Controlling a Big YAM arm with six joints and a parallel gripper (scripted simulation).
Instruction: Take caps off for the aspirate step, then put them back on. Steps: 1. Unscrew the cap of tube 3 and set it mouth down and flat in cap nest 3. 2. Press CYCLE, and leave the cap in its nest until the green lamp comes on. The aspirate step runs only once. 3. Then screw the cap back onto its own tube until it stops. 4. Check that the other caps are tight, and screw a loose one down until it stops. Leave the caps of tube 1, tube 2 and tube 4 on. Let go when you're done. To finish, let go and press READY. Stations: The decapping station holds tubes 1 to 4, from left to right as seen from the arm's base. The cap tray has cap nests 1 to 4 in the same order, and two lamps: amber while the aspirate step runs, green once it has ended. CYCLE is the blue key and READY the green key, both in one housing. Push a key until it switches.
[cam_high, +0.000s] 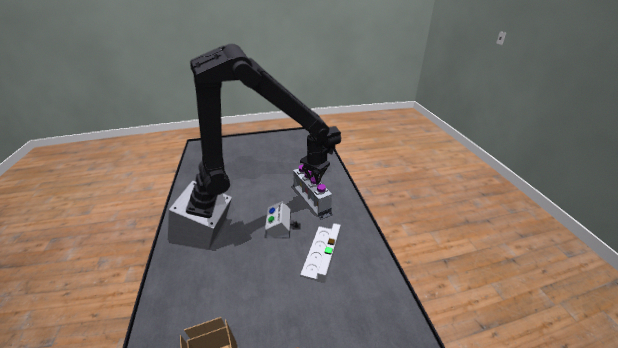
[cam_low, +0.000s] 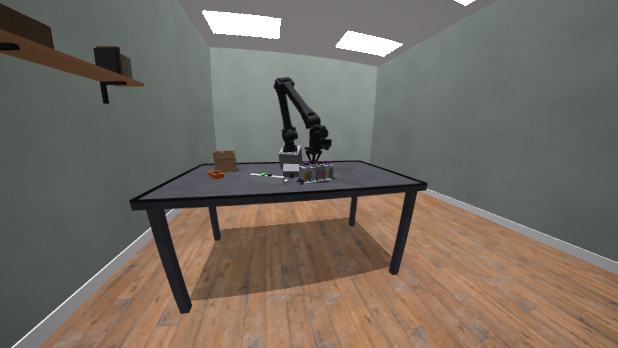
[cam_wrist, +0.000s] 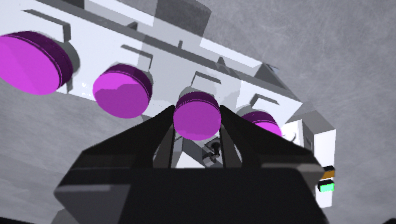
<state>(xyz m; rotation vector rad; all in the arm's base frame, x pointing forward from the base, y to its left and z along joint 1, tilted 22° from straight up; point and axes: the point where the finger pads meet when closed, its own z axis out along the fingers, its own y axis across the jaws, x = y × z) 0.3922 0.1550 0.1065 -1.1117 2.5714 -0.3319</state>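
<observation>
The cap lies right at my hand. From my hand the other things lie so: blue key: 17 cm behind, 11 cm to the right, 5 cm below; then key housing: 16 cm behind, 13 cm to the right, 7 cm below; then green key: 17 cm behind, 15 cm to the right, 5 cm below.
</observation>
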